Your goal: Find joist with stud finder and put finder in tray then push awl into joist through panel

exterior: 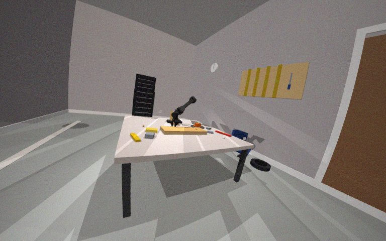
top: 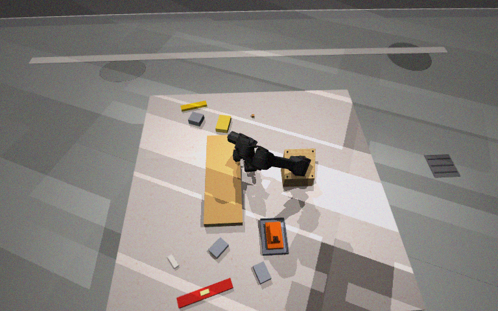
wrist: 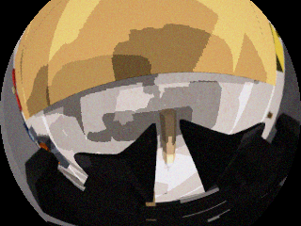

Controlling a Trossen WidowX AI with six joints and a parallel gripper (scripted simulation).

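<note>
My gripper tip is now 60 mm past the awl. Also, from my gripper tip: green square 430 mm to the left, 90 mm behind, 60 mm above; then grey tray 400 mm to the left, 90 mm behind, 10 mm above; then stud finder 420 mm to the left, 90 mm behind, 50 mm above.
</note>
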